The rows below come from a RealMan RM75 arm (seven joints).
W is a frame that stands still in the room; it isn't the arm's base.
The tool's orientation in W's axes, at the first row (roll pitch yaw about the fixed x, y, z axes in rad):
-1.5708 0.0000 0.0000
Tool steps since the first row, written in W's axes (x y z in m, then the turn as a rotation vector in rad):
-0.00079 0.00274 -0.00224 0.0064 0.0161 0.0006
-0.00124 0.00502 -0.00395 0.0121 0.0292 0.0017
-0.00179 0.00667 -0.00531 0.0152 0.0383 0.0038
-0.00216 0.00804 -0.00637 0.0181 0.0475 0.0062
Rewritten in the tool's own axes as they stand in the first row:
-0.00079 0.00224 0.00274 0.0064 -0.0006 0.0161
-0.00124 0.00395 0.00502 0.0121 -0.0017 0.0292
-0.00179 0.00531 0.00667 0.0152 -0.0038 0.0383
-0.00216 0.00637 0.00804 0.0181 -0.0062 0.0475

